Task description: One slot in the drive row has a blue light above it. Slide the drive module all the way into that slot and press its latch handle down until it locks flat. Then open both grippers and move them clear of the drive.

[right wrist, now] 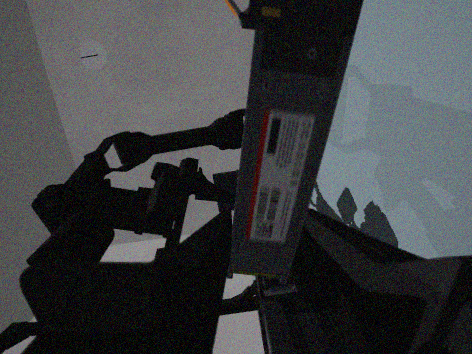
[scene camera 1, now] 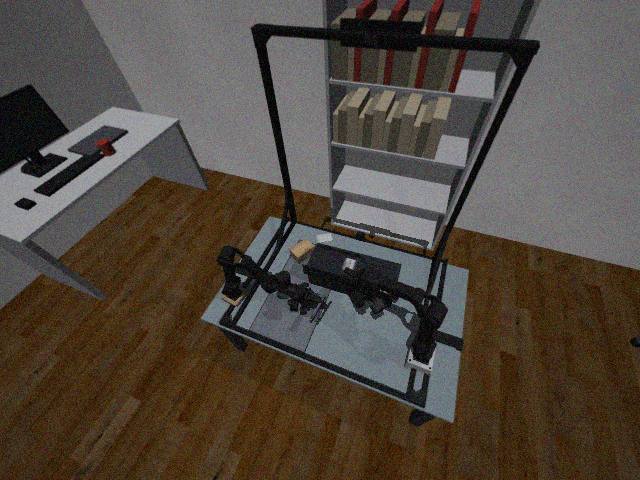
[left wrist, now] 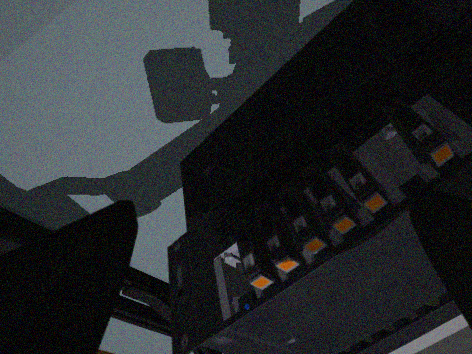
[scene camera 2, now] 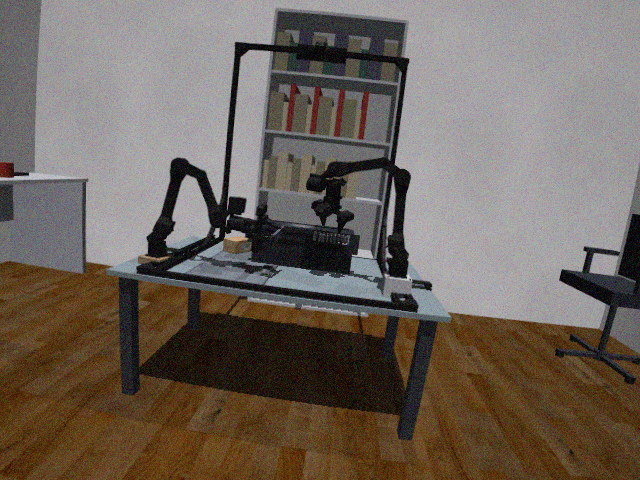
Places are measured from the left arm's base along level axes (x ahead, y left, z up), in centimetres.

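Where they show: left gripper, fingertip midpoint: [left wrist: 273,208] [scene camera 2: 331,229]; right gripper, fingertip midpoint: [right wrist: 266,217] [scene camera 1: 321,303] [scene camera 2: 280,233]; left arm's base at its link origin: [scene camera 1: 421,354] [scene camera 2: 397,275]; right arm's base at its link origin: [scene camera 1: 234,293] [scene camera 2: 156,255].
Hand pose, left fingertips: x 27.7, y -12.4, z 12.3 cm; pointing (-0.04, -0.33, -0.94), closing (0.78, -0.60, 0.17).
Things, the pixels of their top centre, and the offset from my left fingertips. "*": a spot on its surface instead. Level surfaces: height alone.
- black drive chassis at its top centre: [scene camera 2: 306,226] [scene camera 1: 354,264] dx +11.9, dy -13.8, dz -2.0 cm
- open slot at a spot on its surface: [left wrist: 227,277] * dx -7.4, dy -7.6, dz -5.2 cm
- grey drive module at its top centre: [right wrist: 205,175] [scene camera 2: 277,227] [scene camera 1: 317,305] dx +19.4, dy +13.4, dz +0.3 cm
- tan box at its top centre: [scene camera 2: 238,238] [scene camera 1: 302,247] dx +45.0, dy -21.5, dz -13.5 cm
- white card at its top centre: [scene camera 1: 323,237] dx +38.4, dy -36.7, dz -19.5 cm
- grey mat at its surface level: dz -19.4 cm
The black drive chassis [scene camera 1: 361,273] [scene camera 2: 299,250] [left wrist: 287,123] stands mid-table. In the left wrist view its front row shows several seated drives with orange latch tabs [left wrist: 287,264], a small blue light [left wrist: 246,307] at the left end, and an open slot [left wrist: 227,277] beside that light. My right gripper [scene camera 1: 301,300] [scene camera 2: 263,233] is shut on the grey drive module [right wrist: 278,175], which carries a white label with a red stripe. It holds the module off the table by the chassis's left end, outside the slot. My left gripper [scene camera 1: 370,305] [scene camera 2: 332,220] is open and empty, hanging above the front of the chassis.
A tan box [scene camera 1: 301,249] [scene camera 2: 237,244] and a white card [scene camera 1: 324,237] lie behind the chassis's left end. Thin dark strips [scene camera 1: 320,310] lie on a grey mat [scene camera 1: 280,324]. A black gantry frame [scene camera 1: 270,95] [scene camera 2: 232,119] rings the table; a bookshelf [scene camera 1: 332,157] stands behind.
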